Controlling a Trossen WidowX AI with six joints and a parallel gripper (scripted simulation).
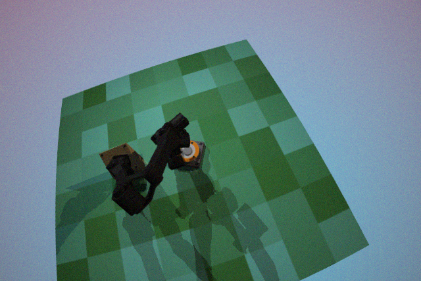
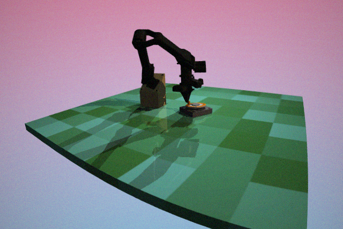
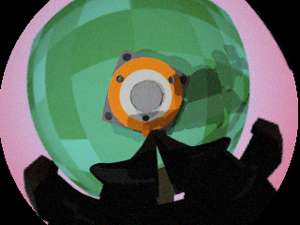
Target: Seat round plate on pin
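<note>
The dark square base is 5 cm ahead of my gripper tip, 1 cm to the left of it and 2 cm below it.
</note>
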